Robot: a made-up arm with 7 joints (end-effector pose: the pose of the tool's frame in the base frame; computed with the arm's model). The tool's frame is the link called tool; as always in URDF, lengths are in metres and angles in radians.
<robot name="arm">
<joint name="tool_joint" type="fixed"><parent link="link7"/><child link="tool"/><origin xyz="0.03 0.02 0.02" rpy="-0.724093 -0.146 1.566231"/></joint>
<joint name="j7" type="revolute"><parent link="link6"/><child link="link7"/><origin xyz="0 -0.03 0.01" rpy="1.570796 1.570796 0"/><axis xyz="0 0 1"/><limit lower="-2.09" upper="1.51" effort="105" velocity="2.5"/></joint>
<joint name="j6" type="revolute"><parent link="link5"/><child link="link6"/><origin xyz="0.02 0.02 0.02" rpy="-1.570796 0 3.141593"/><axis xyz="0 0 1"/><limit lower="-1.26" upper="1.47" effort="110" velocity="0.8"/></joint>
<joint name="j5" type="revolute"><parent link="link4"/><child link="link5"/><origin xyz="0.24 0.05 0.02" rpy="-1.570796 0 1.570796"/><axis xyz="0 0 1"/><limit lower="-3.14" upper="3.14" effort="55" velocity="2.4"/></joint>
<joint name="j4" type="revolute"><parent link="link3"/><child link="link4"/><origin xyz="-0.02 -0.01 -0.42" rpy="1.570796 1.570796 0"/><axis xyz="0 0 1"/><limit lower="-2.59" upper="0.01" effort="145" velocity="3.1"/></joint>
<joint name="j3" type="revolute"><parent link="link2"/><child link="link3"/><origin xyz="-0.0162 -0.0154 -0.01" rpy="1.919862 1.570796 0"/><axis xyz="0 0 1"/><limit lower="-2.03" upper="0.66" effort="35" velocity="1.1"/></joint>
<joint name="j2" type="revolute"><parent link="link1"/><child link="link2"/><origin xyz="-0.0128 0 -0.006" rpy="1.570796 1.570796 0"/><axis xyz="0 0 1"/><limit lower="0.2" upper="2.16" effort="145" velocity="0.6"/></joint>
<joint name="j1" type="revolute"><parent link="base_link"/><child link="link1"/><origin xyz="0.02 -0.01 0.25" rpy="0 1.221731 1.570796"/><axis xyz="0 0 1"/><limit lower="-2.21" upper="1.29" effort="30" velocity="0.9"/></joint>
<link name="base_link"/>
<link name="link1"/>
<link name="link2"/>
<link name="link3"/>
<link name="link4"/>
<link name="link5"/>
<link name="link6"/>
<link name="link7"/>
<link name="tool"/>
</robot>
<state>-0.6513 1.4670 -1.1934 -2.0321 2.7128 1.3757 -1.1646</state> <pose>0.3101 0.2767 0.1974 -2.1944 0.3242 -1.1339</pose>
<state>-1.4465 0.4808 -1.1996 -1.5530 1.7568 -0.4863 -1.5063</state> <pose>0.4400 -0.1426 0.1849 -0.2509 -1.8937 -2.2794</pose>
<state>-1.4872 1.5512 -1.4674 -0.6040 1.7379 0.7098 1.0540</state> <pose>0.3004 0.4652 0.4728 -0.5560 -1.7326 0.9388</pose>
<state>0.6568 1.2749 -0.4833 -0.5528 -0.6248 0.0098 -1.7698</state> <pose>-0.1536 0.5483 0.1690 0.3370 -2.1760 2.0007</pose>
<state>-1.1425 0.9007 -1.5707 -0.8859 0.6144 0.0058 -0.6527</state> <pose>0.4689 0.2392 0.0872 0.3538 -0.2042 -2.0272</pose>
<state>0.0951 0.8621 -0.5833 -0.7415 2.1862 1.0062 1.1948</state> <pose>0.0939 0.4481 -0.1483 -0.7078 -0.2919 2.3740</pose>
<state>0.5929 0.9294 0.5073 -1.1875 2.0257 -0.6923 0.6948</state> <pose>-0.0641 0.4286 0.0442 -0.0736 -2.9461 1.0110</pose>
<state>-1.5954 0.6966 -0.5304 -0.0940 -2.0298 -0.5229 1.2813</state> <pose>0.5186 0.2036 0.3465 0.4111 -0.4338 -1.5581</pose>
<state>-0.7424 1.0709 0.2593 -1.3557 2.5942 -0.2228 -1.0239</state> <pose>0.3047 0.3422 0.3087 -0.7946 -2.6925 -0.2038</pose>
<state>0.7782 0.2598 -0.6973 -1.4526 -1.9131 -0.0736 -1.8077</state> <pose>-0.1625 0.0649 -0.2092 -1.0675 -0.6092 2.1642</pose>
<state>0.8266 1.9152 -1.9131 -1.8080 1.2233 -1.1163 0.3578</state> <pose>-0.1634 0.3663 0.3572 -0.7466 -0.2853 0.3635</pose>
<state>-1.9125 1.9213 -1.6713 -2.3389 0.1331 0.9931 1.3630</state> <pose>0.1731 0.2014 0.3959 0.0080 -1.6005 -0.8538</pose>
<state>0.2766 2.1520 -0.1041 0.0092 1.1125 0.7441 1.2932</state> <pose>0.0641 0.4457 0.6536 1.1751 -1.9495 1.0624</pose>
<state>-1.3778 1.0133 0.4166 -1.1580 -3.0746 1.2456 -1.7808</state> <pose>0.3669 0.3661 0.4302 0.5114 1.6352 1.5016</pose>
